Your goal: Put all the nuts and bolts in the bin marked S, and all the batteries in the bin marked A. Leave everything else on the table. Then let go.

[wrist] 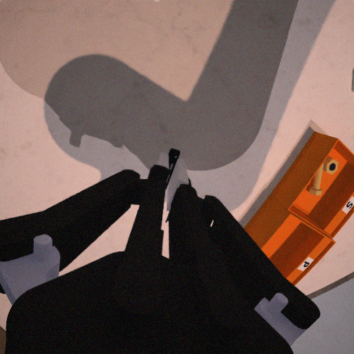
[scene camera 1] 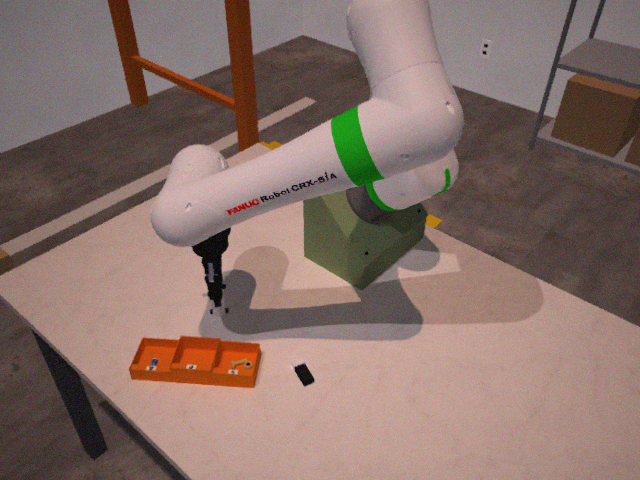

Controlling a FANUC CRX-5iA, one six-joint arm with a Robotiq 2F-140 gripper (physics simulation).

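Note:
My gripper points down at the table behind the bins, its fingers closed on a slim black battery with small white lettering; the fingertips hide part of the battery. A tan bolt and a tan nut lie in the bin marked S, at the right end of the orange bin row in the scene view. A small blue item lies in the left end bin, whose label is too small to read surely. The middle bin is marked P.
A black block with a white end lies on the table to the right of the bins in the scene view. The green robot base stands behind. The arm's shadow falls across the table around the gripper.

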